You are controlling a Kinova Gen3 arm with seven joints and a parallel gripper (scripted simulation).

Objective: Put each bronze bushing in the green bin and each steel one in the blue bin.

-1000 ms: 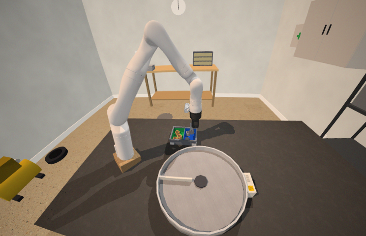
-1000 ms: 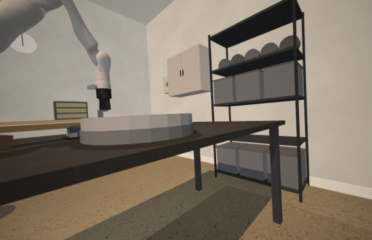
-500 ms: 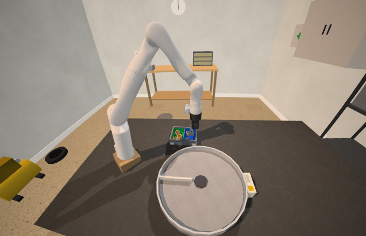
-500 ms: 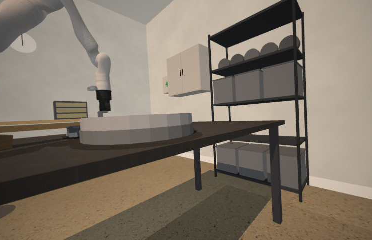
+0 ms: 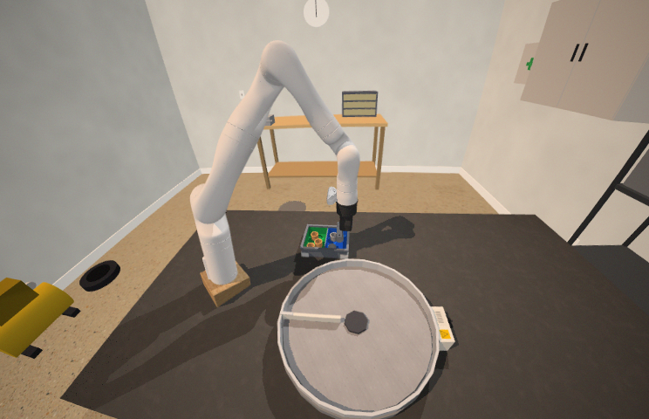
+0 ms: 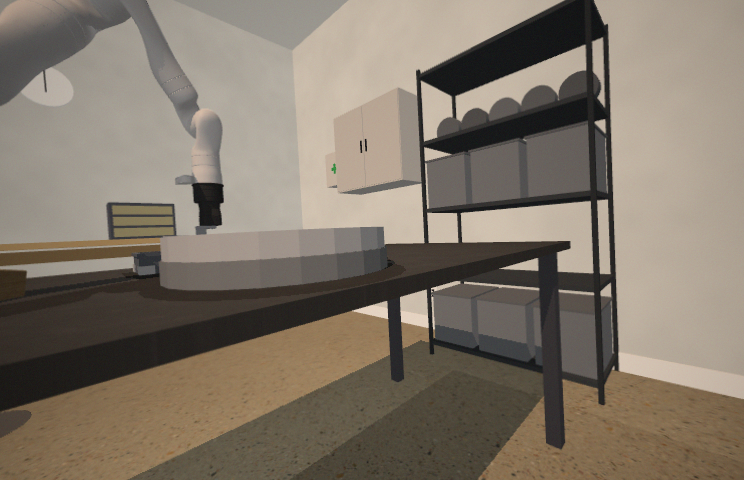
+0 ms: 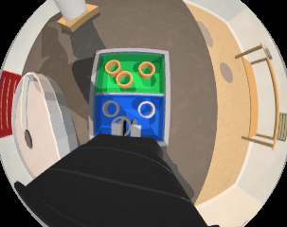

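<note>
The green bin is 60 mm behind my hand and 40 mm below it. Round my hand: turntable: 360 mm to the right, 60 mm ahead, 10 mm below.
</note>
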